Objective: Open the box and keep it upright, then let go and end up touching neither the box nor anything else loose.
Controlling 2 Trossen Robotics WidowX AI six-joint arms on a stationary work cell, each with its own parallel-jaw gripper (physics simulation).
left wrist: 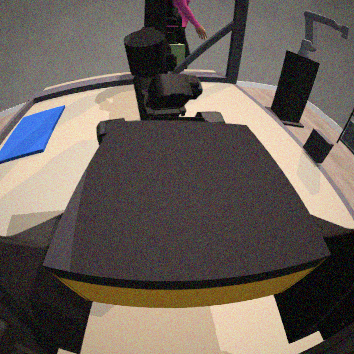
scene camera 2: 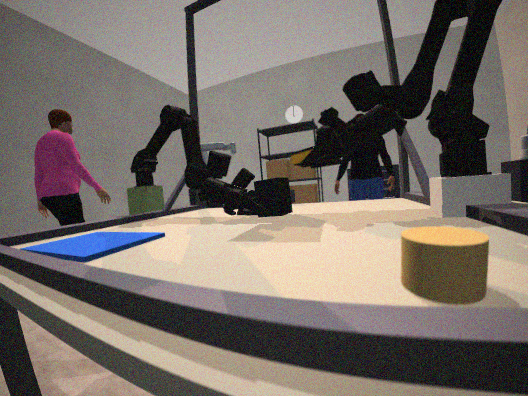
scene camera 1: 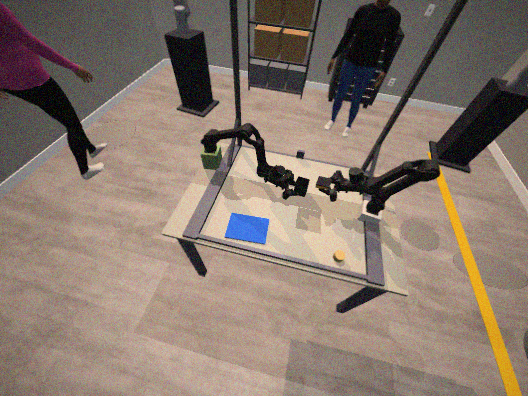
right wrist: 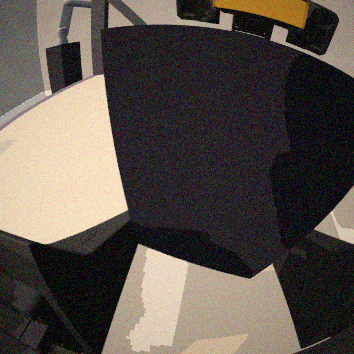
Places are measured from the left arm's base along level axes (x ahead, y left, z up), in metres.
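Pixels of known places: left gripper, fingertip midpoint: [left wrist: 180, 198] [scene camera 2: 305, 166] [scene camera 1: 320, 184] [right wrist: 255, 22]; right gripper, fingertip midpoint: [scene camera 2: 272, 212] [scene camera 1: 298, 190] [right wrist: 203, 217]; left arm's base, link origin: [scene camera 1: 372, 209]; right arm's base, link origin: [scene camera 1: 210, 149].
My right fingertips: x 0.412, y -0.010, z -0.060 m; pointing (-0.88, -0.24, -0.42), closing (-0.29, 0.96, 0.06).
Ahead of a thing's pixels: the offset from my right fingertips to its top centre. "*": to the spot under its first point.
The box is in two parts, apart from each other. The black box body @[dx -0.008, dy +0.002, dz +0.089 m] [scene camera 1: 303, 186] [scene camera 2: 273, 196] [right wrist: 200, 130] is in my right gripper [scene camera 1: 295, 187] [scene camera 2: 254, 199] [right wrist: 203, 217], shut on it just above the table and roughly upright in scene camera 2. Its inside is hidden. The dark lid @[dx -0.118, dy +0.006, dz +0.150 m] [scene camera 1: 324, 183] [scene camera 2: 320, 150] [left wrist: 190, 200], with a yellow underside, is in my left gripper [scene camera 1: 330, 185] [scene camera 2: 332, 150] [left wrist: 180, 198], shut on it, higher and to the right of the body. In the right wrist view, the lid's yellow part @[* dx -0.083, dy +0.010, dz +0.117 m] [right wrist: 265, 10] shows at the top.
A flat blue mat @[dx +0.176, dy +0.355, dz +0.000 m] [scene camera 1: 247, 228] [scene camera 2: 95, 245] [left wrist: 34, 132] lies at the front left of the table. A tan cylinder @[dx -0.300, dy +0.325, dz +0.027 m] [scene camera 1: 339, 255] [scene camera 2: 445, 270] stands at the front right. A small black block @[dx +0.081, dy -0.291, dz +0.050 m] [scene camera 1: 300, 154] [left wrist: 318, 146] is at the back edge. Posts rise at the back corners.
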